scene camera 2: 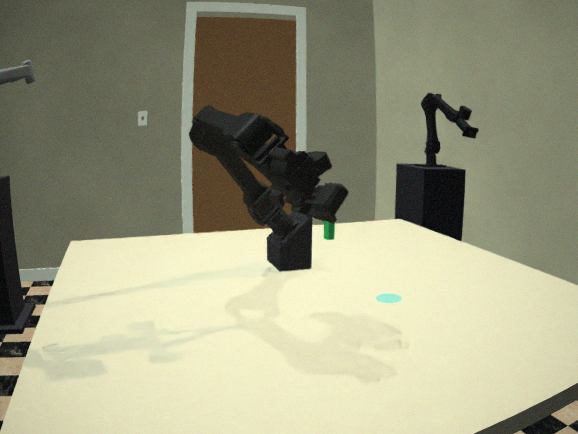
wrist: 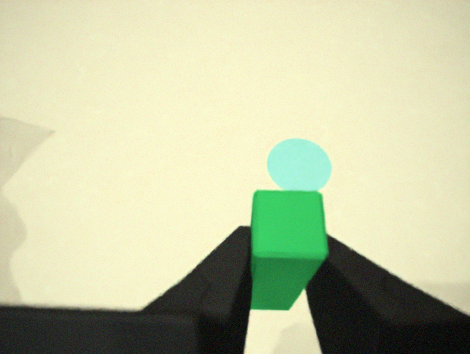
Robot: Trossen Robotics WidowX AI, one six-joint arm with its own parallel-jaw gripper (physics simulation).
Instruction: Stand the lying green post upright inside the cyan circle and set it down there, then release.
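Frame: origin at the arm's base, x ahead, y left, z up, level; metres.
Seen in the pictures: gripper, fingertip midpoint: [scene camera 2: 331,221] [wrist: 276,240]; arm's base, origin of the base link: [scene camera 2: 286,229].
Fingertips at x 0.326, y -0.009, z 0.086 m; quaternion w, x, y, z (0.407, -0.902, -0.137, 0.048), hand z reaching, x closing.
Observation:
Offsets run from my fingertips to a thing's middle. "spot": to the spot under its first point. Level surfaces: height alone.
The green post @(dy -0.006, dx +0.002, dz -0.003 m) [scene camera 2: 329,230] [wrist: 289,225] is held between the fingertips of my gripper [scene camera 2: 332,220] [wrist: 276,240], which is shut on it. In the scene view the post hangs close to upright beneath the gripper, raised above the table; its upper part is hidden by the fingers. The cyan circle @(spot: dy +0.144, dx +0.008, dz -0.183 m) [scene camera 2: 389,298] [wrist: 299,164] lies flat on the table. In the scene view it is to the right of the post and nearer the camera. In the wrist view it shows just above the post's end face, which covers a little of its lower edge.
The pale table @(dz -0.184 m) [scene camera 2: 200,400] bears the arm's base [scene camera 2: 291,250] and carries the arm's shadows. A second dark arm [scene camera 2: 432,125] stands on a black pedestal [scene camera 2: 430,200] behind the table at the right. A brown door [scene camera 2: 245,65] is in the back wall.

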